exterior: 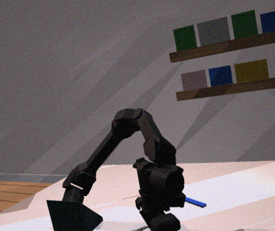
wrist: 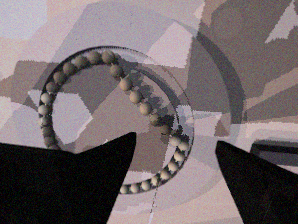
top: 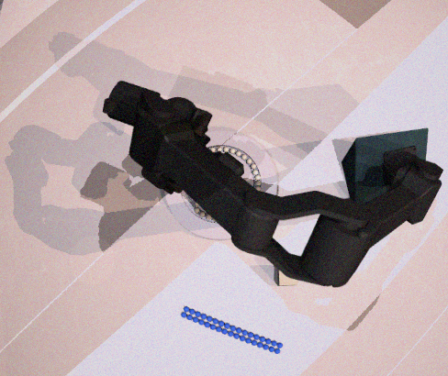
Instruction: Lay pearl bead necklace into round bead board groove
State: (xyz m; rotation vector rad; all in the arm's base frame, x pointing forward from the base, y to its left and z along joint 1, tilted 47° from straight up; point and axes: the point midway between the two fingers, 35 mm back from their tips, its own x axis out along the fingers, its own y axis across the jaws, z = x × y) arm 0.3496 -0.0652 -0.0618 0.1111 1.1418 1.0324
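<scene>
The round bead board lies 40 mm behind my gripper tip, 40 mm to the left of it and 20 mm below it. Also, from my gripper tip: small beige cube: 120 mm behind, 230 mm to the left, 10 mm below; then grey block: 70 mm ahead, 130 mm to the right, 20 mm below.
</scene>
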